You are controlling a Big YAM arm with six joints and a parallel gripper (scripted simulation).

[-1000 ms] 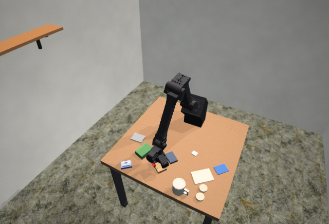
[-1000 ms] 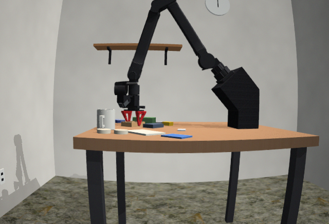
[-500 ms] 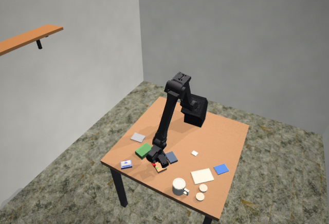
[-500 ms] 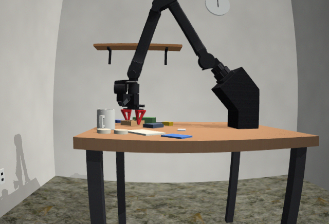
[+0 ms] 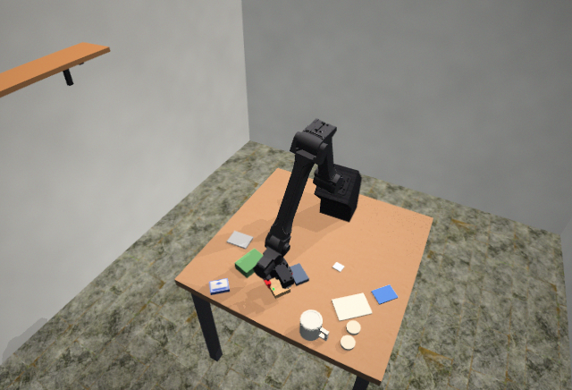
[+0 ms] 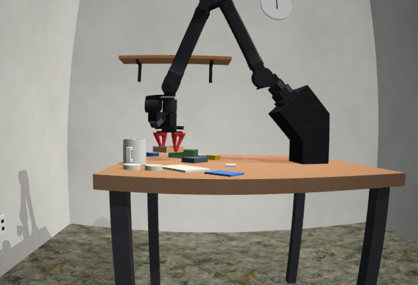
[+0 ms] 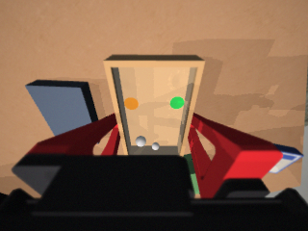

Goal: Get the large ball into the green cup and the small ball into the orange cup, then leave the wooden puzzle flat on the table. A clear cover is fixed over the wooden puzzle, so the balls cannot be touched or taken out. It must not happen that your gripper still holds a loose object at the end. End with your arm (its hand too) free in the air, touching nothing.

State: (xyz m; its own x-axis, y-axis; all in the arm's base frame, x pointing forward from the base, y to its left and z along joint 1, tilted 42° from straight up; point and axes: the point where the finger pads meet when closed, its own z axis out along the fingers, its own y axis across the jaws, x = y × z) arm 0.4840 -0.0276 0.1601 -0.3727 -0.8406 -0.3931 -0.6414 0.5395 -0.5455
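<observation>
The dark blue block lies 11 cm behind my hand, 4 cm to the left of it and 4 cm below it. The rest, counted from my hand: yellow block 18 cm behind, 10 cm to the right, 4 cm below; wooden puzzle 1 cm below; green block 4 cm behind, 16 cm to the right, 3 cm below.
</observation>
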